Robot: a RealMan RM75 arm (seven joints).
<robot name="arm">
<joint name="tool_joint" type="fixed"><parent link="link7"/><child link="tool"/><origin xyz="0 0 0"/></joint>
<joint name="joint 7" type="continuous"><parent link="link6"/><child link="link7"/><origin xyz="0 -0.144 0" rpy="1.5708 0 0"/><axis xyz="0 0 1"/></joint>
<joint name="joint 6" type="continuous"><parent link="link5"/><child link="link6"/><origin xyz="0 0 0" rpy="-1.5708 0 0"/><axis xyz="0 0 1"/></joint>
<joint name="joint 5" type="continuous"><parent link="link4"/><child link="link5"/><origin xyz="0 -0.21 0" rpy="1.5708 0 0"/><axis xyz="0 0 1"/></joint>
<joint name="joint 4" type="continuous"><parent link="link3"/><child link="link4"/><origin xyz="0 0 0" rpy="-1.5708 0 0"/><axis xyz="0 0 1"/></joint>
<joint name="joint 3" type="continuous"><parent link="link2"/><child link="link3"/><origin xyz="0 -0.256 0" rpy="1.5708 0 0"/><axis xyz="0 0 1"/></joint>
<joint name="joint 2" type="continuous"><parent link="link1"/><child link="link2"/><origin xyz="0 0 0" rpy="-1.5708 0 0"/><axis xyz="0 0 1"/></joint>
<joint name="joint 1" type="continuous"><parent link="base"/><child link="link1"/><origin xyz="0 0 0.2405"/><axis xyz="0 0 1"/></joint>
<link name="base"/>
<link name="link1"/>
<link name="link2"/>
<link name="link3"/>
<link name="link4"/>
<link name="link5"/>
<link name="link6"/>
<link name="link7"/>
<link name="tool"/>
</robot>
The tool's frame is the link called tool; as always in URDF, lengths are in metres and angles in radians. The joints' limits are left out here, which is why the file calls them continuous.
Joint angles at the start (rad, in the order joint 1, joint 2, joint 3, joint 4, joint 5, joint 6, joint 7):
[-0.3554 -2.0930 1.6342 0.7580 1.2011 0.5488 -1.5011]
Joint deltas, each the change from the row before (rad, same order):
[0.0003 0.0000 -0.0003 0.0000 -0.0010 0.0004 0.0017]
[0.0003 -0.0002 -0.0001 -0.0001 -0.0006 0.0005 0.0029]
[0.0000 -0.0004 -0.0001 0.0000 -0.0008 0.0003 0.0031]
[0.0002 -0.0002 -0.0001 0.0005 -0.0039 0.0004 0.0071]
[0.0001 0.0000 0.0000 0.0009 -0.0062 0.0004 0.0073]
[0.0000 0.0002 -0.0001 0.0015 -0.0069 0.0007 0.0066]
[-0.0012 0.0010 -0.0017 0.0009 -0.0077 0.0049 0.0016]
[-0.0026 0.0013 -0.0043 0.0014 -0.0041 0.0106 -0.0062]
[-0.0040 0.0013 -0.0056 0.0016 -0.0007 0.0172 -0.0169]
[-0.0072 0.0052 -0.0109 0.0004 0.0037 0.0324 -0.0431]
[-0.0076 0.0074 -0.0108 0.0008 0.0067 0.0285 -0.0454]
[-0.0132 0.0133 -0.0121 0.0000 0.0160 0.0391 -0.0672]
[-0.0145 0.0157 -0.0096 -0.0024 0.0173 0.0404 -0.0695]
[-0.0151 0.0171 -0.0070 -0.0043 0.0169 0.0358 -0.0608]
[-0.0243 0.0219 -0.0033 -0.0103 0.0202 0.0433 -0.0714]
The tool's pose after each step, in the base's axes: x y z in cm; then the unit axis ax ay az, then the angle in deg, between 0 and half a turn. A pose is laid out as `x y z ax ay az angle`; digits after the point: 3 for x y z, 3 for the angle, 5 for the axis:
-26.449 35.796 -7.260 -0.90213 -0.37965 -0.20500 141.198
-26.449 35.785 -7.267 -0.90256 -0.37871 -0.20484 141.188
-26.431 35.782 -7.278 -0.90302 -0.37763 -0.20484 141.175
-26.397 35.795 -7.262 -0.90374 -0.37558 -0.20542 141.095
-26.342 35.826 -7.226 -0.90410 -0.37388 -0.20692 140.999
-26.266 35.870 -7.172 -0.90424 -0.37236 -0.20903 140.907
-26.150 35.941 -7.079 -0.90323 -0.37244 -0.21322 141.001
-25.951 36.036 -6.959 -0.90131 -0.37351 -0.21937 141.380
-25.645 36.123 -6.857 -0.89795 -0.37655 -0.22779 142.203
-25.263 36.251 -6.607 -0.89023 -0.38638 -0.24124 143.852
-24.976 36.422 -6.266 -0.88290 -0.39625 -0.25193 145.316
-24.615 36.668 -5.788 -0.87451 -0.40830 -0.26178 147.502
-24.318 36.880 -5.315 -0.86670 -0.42069 -0.26806 149.869
-24.122 37.094 -4.839 -0.86124 -0.43063 -0.26985 151.937
-23.809 37.381 -4.369 -0.85664 -0.44109 -0.26759 154.634

